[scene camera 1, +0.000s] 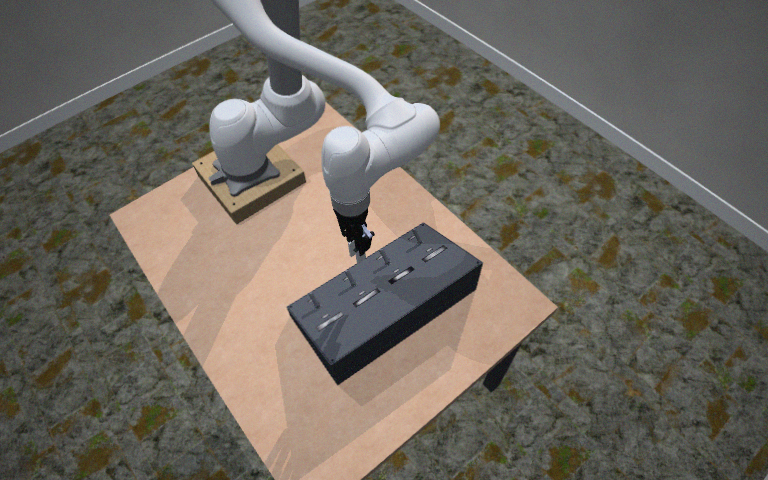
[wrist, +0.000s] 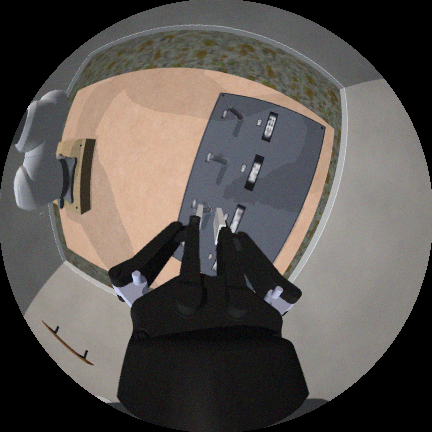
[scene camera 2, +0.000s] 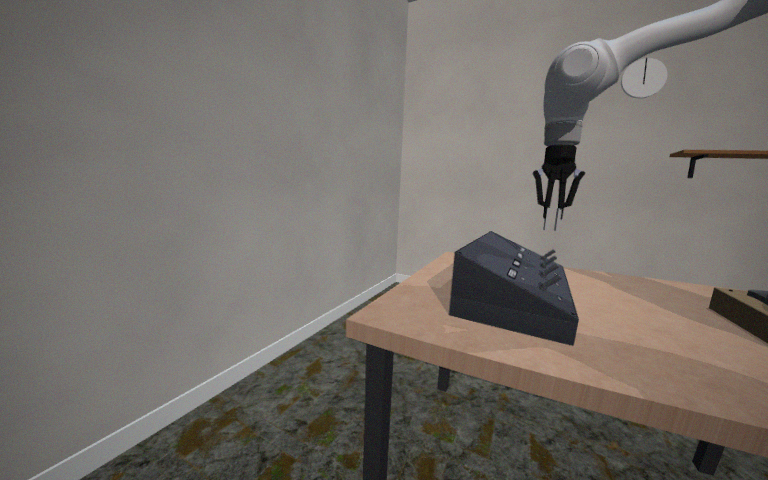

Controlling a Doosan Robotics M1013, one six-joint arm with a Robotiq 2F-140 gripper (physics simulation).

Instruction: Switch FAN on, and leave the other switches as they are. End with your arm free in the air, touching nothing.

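Frame: origin at the arm's base, x down, y left, z ahead, level; centimetres.
Where they show: gripper, fingertip midpoint: (scene camera 1: 357, 256) (wrist: 208, 213) (scene camera 2: 550, 230); arm's base at its link origin: (scene camera 1: 246, 169) (wrist: 64, 176).
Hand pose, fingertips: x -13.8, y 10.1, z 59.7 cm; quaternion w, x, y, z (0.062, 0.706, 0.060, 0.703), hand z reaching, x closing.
Note:
Things, the pixels of their top centre, and the offset from my fingertips. "pt": a spot on its surface instead. Level surfaces: height alone.
- FAN label at its top centre: (wrist: 254, 172) (scene camera 1: 401, 274) (scene camera 2: 516, 261) dx +8.5, dy +9.5, dz +7.0 cm
- FAN lever at its top centre: (wrist: 218, 158) (scene camera 1: 384, 252) (scene camera 2: 551, 262) dx +7.5, dy +9.1, dz -1.3 cm
- mark at a spot on its surface: (wrist: 243, 168) pt dx +9.7, dy +9.3, dz +4.7 cm
- FEED lever at its top centre: (wrist: 236, 108) (scene camera 2: 552, 273) dx +7.5, dy +21.1, dz -1.9 cm
- wooden table at its surface level: dx +20.2 cm
A dark sloped switch box (scene camera 1: 390, 311) (scene camera 2: 492, 294) (wrist: 290, 185) has a row of grey levers. The FAN label (scene camera 1: 401, 275) (scene camera 2: 516, 263) (wrist: 254, 172) is second from the FEED end. The FAN lever (scene camera 1: 383, 258) (wrist: 218, 160) tilts toward the arm's base, away from the small ON mark (wrist: 243, 168) beside its label. The FEED lever (wrist: 235, 113) and LAMP lever (wrist: 201, 207) lean the same way. My gripper (scene camera 1: 357, 254) (scene camera 2: 549, 228) (wrist: 208, 213) is nearly closed and empty, a narrow gap between its fingertips. It hangs above the lever row, touching nothing, and partly hides the LAMP end.
The box stands on a wooden table (scene camera 1: 249, 339) (scene camera 2: 634, 356) (wrist: 145, 165). The arm's base stands on a wooden block (scene camera 1: 266, 200) (wrist: 87, 177) behind the box. A wall shelf (scene camera 2: 719, 153) and a round wall clock (scene camera 2: 654, 79) show in scene camera 2.

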